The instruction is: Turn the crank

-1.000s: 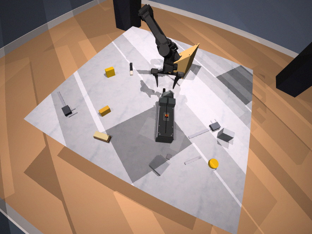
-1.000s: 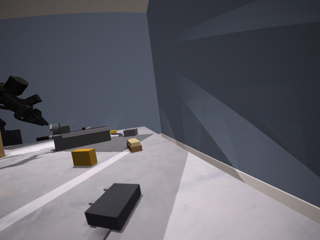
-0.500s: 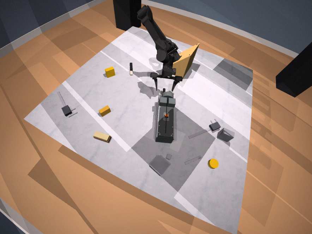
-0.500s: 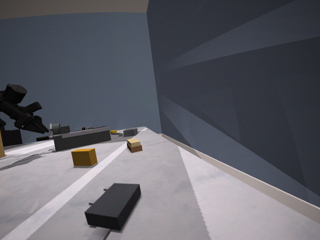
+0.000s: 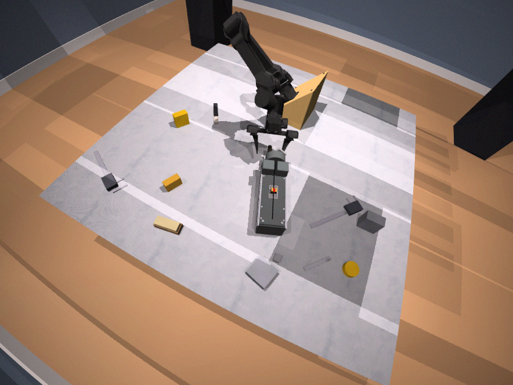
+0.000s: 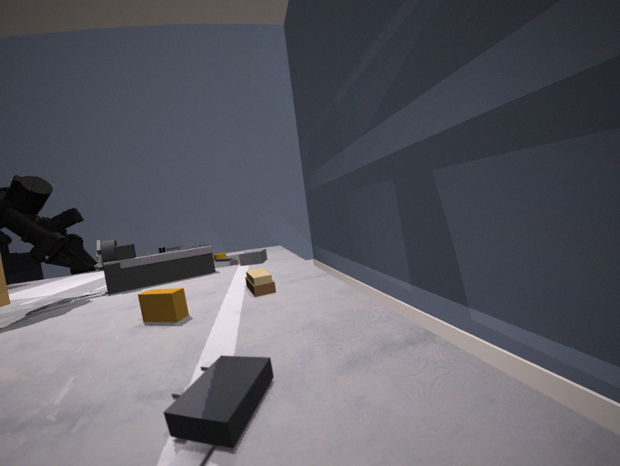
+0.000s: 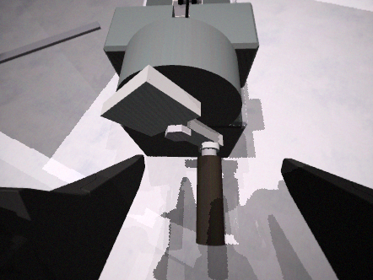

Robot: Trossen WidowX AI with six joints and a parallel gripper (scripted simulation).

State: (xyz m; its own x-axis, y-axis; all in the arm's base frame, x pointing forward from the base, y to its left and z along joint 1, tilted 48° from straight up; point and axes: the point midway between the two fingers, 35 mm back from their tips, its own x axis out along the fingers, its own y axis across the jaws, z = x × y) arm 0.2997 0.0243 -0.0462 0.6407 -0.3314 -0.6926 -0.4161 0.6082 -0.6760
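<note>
Now: the dark brown crank handle 20 mm behind my gripper tip and 10 mm to the right of it. The rest, counted from my gripper tip: tan block (400 mm ahead, 160 mm to the right, 50 mm below); then yellow cube (430 mm to the right, 40 mm below); then red pointer (140 mm ahead, 90 mm to the left, 10 mm above).
</note>
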